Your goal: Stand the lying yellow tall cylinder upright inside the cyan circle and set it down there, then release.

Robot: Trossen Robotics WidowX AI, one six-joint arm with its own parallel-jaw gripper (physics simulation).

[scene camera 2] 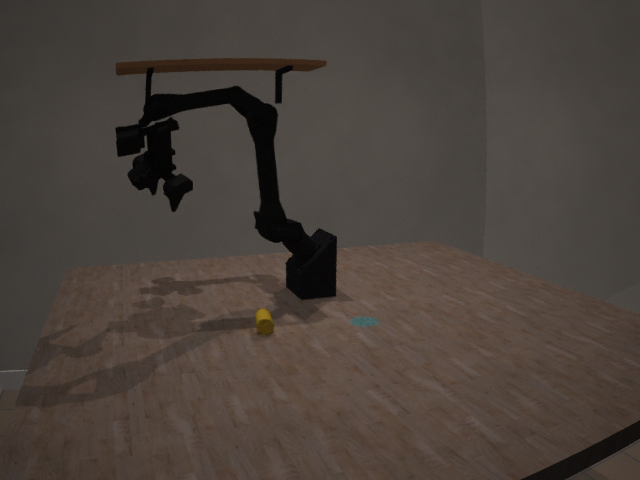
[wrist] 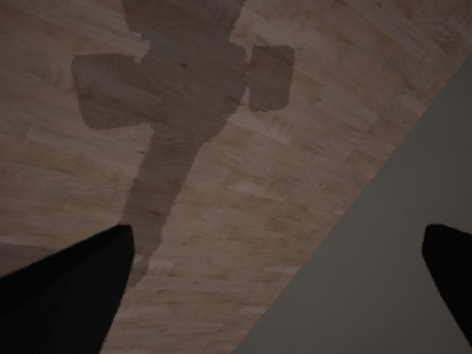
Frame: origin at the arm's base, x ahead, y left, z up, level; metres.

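Seen in the pictures: gripper, fingertip midpoint: (scene camera 2: 163, 202) (wrist: 278, 239); arm's base, origin of the base link: (scene camera 2: 307, 252).
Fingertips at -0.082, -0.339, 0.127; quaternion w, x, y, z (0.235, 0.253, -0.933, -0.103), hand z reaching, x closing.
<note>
Offsets run from my fingertips to a thing's top centre, as dx, dy, dz. "pt": to the spot under its first point. Level surfaces: height alone.
The yellow cylinder {+0.304, +0.177, -0.192} (scene camera 2: 264, 321) lies on its side on the table in the scene view, one round end turned toward the camera. The cyan circle {pt +0.327, +0.381, -0.224} (scene camera 2: 364, 321) is a flat patch on the table, to the right of the cylinder and apart from it. My gripper (scene camera 2: 164, 200) (wrist: 278, 239) is open and empty. It hangs high above the table, up and to the left of the cylinder in the scene view, with its fingers pointing down. The cylinder and the circle do not show in the wrist view.
The wooden table {dz -0.225} (scene camera 2: 361, 392) (wrist: 240, 200) carries the arm's black base (scene camera 2: 312, 271), behind the cylinder and circle. A brown shelf board (scene camera 2: 222, 65) is on the wall behind the arm. The table's edge runs diagonally through the wrist view. Arm shadows fall across the table.
</note>
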